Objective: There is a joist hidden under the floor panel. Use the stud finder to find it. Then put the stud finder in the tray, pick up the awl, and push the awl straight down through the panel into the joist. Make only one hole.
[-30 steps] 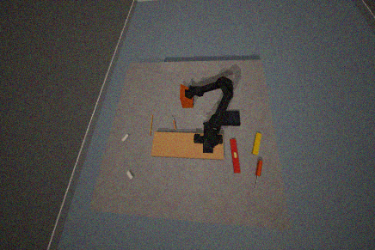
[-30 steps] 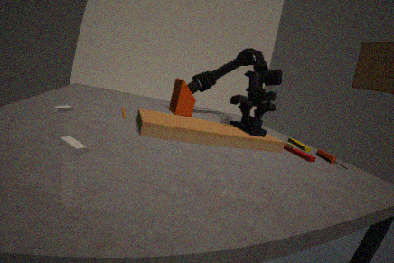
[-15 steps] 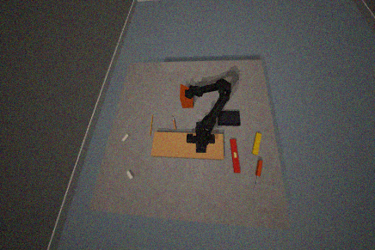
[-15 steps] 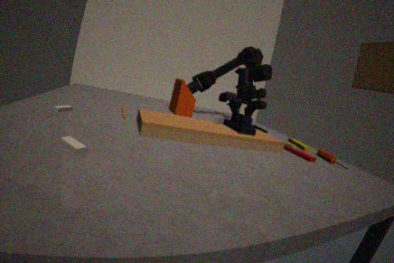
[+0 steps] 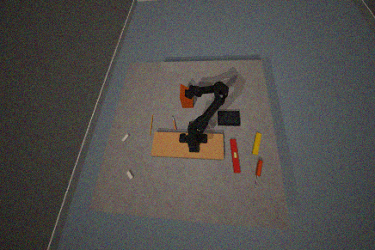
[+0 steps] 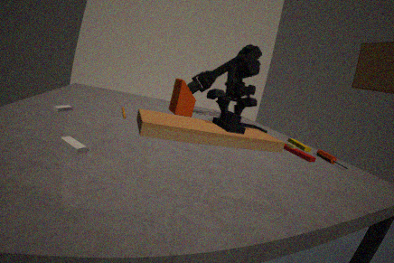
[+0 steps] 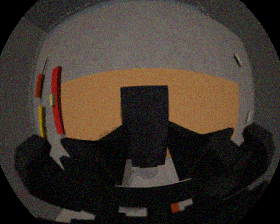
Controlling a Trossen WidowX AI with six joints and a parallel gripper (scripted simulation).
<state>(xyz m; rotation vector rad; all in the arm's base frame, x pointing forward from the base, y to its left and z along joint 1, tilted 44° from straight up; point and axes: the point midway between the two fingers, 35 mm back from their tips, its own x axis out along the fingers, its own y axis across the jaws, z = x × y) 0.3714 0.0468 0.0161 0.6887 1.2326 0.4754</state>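
The black tray lies 270 mm to the left of my gripper tip, 220 mm behind it and 50 mm below it. The rest, counted from my gripper tip: dark stud finder 20 mm behind, 20 mm above; then awl 200 mm behind, 170 mm to the right, 60 mm below; then red bar 290 mm to the left, 70 mm ahead, 50 mm below.
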